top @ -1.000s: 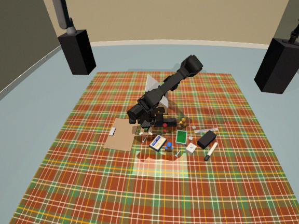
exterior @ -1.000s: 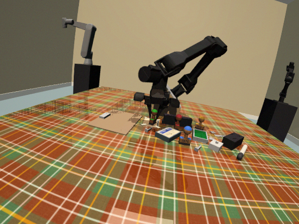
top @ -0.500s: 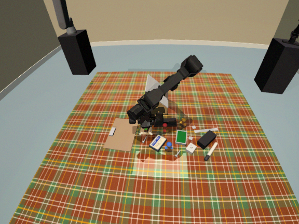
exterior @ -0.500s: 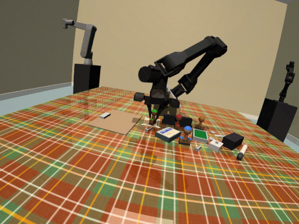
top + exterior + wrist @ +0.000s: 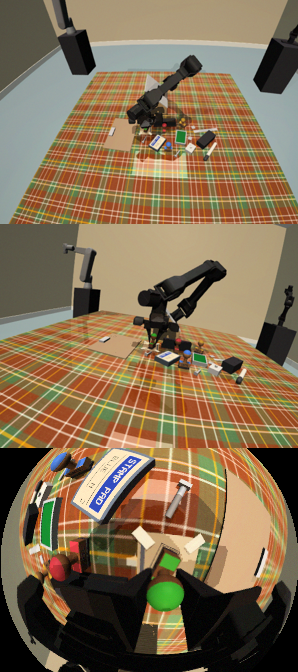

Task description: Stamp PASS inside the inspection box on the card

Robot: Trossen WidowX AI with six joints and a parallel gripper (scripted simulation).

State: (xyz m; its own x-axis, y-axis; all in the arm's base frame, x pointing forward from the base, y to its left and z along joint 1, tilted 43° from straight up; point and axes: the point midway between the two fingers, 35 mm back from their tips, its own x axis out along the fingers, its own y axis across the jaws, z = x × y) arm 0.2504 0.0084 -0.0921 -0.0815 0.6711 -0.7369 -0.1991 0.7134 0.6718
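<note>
Now: the green stamp right at my gripper tip. Also, from my gripper tip: blue-topped pad box 90 mm ahead, 80 mm to the left, 10 mm below; white card 20 mm below, 20 mm behind, 10 mm to the right; red stamp 110 mm to the left, 10 mm behind.
</note>
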